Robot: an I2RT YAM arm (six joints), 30 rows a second.
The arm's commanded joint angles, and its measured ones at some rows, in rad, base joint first. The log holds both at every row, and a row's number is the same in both.
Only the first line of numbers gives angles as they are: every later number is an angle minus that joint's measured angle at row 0.
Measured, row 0: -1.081 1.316 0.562 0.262 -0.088 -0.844
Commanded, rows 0 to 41: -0.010 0.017 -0.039 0.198 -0.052 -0.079; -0.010 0.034 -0.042 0.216 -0.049 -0.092; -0.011 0.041 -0.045 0.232 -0.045 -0.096; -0.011 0.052 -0.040 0.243 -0.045 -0.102; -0.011 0.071 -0.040 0.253 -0.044 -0.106; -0.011 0.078 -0.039 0.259 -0.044 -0.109; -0.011 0.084 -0.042 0.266 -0.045 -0.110; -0.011 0.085 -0.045 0.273 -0.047 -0.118; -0.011 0.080 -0.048 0.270 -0.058 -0.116; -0.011 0.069 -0.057 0.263 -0.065 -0.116; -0.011 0.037 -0.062 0.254 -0.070 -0.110; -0.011 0.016 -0.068 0.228 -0.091 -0.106; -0.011 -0.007 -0.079 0.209 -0.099 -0.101; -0.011 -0.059 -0.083 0.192 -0.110 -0.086; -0.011 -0.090 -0.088 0.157 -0.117 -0.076; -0.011 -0.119 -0.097 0.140 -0.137 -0.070; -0.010 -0.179 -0.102 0.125 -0.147 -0.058; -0.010 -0.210 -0.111 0.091 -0.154 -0.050; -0.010 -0.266 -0.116 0.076 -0.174 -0.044; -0.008 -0.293 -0.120 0.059 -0.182 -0.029; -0.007 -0.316 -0.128 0.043 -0.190 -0.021; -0.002 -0.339 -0.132 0.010 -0.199 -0.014; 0.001 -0.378 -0.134 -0.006 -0.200 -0.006; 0.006 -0.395 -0.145 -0.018 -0.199 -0.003; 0.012 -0.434 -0.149 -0.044 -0.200 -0.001; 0.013 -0.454 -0.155 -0.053 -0.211 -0.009; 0.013 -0.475 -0.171 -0.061 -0.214 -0.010; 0.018 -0.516 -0.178 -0.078 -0.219 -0.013; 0.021 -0.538 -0.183 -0.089 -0.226 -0.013; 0.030 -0.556 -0.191 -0.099 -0.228 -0.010; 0.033 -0.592 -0.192 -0.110 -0.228 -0.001; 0.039 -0.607 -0.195 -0.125 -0.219 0.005; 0.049 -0.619 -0.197 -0.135 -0.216 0.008; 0.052 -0.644 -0.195 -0.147 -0.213 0.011; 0.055 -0.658 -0.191 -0.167 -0.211 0.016; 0.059 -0.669 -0.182 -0.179 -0.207 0.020; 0.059 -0.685 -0.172 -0.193 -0.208 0.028; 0.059 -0.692 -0.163 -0.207 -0.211 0.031; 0.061 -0.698 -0.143 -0.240 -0.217 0.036; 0.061 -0.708 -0.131 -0.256 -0.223 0.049; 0.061 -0.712 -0.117 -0.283 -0.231 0.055; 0.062 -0.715 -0.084 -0.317 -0.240 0.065
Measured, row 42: 0.053 -0.689 -0.181 -0.200 -0.206 0.007
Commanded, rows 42 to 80: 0.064 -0.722 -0.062 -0.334 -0.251 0.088; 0.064 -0.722 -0.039 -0.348 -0.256 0.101; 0.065 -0.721 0.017 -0.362 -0.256 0.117; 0.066 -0.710 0.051 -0.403 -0.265 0.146; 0.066 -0.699 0.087 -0.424 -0.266 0.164; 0.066 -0.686 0.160 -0.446 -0.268 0.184; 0.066 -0.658 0.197 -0.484 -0.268 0.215; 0.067 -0.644 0.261 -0.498 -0.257 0.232; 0.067 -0.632 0.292 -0.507 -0.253 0.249; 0.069 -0.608 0.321 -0.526 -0.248 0.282; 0.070 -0.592 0.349 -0.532 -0.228 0.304; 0.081 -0.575 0.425 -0.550 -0.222 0.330; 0.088 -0.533 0.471 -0.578 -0.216 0.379; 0.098 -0.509 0.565 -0.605 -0.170 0.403; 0.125 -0.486 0.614 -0.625 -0.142 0.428; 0.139 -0.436 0.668 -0.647 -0.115 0.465; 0.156 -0.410 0.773 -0.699 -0.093 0.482; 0.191 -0.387 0.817 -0.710 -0.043 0.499; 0.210 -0.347 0.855 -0.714 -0.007 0.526; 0.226 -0.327 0.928 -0.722 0.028 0.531; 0.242 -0.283 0.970 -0.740 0.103 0.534; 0.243 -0.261 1.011 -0.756 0.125 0.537; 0.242 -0.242 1.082 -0.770 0.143 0.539; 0.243 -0.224 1.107 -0.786 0.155 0.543; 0.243 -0.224 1.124 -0.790 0.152 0.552; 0.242 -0.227 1.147 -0.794 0.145 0.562; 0.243 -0.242 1.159 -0.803 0.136 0.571; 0.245 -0.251 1.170 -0.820 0.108 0.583; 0.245 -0.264 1.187 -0.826 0.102 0.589; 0.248 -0.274 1.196 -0.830 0.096 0.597; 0.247 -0.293 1.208 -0.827 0.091 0.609; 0.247 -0.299 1.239 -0.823 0.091 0.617; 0.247 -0.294 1.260 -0.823 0.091 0.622; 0.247 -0.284 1.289 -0.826 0.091 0.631; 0.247 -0.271 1.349 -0.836 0.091 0.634; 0.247 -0.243 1.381 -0.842 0.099 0.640; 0.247 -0.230 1.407 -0.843 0.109 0.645; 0.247 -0.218 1.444 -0.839 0.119 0.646; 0.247 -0.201 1.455 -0.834 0.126 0.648
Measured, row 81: 0.243 -0.235 1.346 -0.877 0.086 0.606
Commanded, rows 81 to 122: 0.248 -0.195 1.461 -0.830 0.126 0.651; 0.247 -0.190 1.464 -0.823 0.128 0.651; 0.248 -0.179 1.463 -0.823 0.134 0.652; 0.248 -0.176 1.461 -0.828 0.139 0.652; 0.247 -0.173 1.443 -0.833 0.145 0.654; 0.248 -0.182 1.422 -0.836 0.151 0.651; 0.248 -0.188 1.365 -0.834 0.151 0.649; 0.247 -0.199 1.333 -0.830 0.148 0.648; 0.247 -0.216 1.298 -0.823 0.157 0.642; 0.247 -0.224 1.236 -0.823 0.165 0.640; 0.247 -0.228 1.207 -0.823 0.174 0.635; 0.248 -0.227 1.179 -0.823 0.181 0.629; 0.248 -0.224 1.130 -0.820 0.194 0.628; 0.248 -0.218 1.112 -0.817 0.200 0.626; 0.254 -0.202 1.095 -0.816 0.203 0.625; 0.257 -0.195 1.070 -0.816 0.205 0.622; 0.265 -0.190 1.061 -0.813 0.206 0.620; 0.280 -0.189 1.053 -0.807 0.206 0.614; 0.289 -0.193 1.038 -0.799 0.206 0.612; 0.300 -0.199 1.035 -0.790 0.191 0.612; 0.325 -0.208 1.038 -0.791 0.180 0.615; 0.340 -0.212 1.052 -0.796 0.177 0.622; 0.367 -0.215 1.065 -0.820 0.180 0.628; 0.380 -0.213 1.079 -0.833 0.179 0.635; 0.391 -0.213 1.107 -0.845 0.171 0.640; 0.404 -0.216 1.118 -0.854 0.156 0.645; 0.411 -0.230 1.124 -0.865 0.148 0.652; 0.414 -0.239 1.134 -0.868 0.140 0.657; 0.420 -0.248 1.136 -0.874 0.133 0.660; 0.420 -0.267 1.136 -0.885 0.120 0.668; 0.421 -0.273 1.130 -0.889 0.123 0.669; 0.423 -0.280 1.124 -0.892 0.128 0.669; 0.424 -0.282 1.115 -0.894 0.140 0.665; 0.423 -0.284 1.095 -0.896 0.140 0.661; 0.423 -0.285 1.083 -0.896 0.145 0.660; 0.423 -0.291 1.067 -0.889 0.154 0.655; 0.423 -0.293 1.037 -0.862 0.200 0.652; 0.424 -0.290 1.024 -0.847 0.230 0.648; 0.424 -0.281 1.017 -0.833 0.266 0.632; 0.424 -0.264 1.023 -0.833 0.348 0.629; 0.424 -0.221 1.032 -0.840 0.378 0.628; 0.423 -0.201 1.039 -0.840 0.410 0.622
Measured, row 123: 0.420 -0.290 1.035 -0.892 0.230 0.639
